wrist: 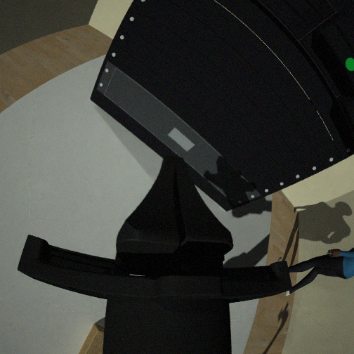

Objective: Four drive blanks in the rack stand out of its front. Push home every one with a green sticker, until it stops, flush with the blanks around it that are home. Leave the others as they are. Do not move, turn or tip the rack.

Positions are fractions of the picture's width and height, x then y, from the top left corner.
Labels:
my gripper: 0.48, 0.47
dark rack: 0.57, 0.25

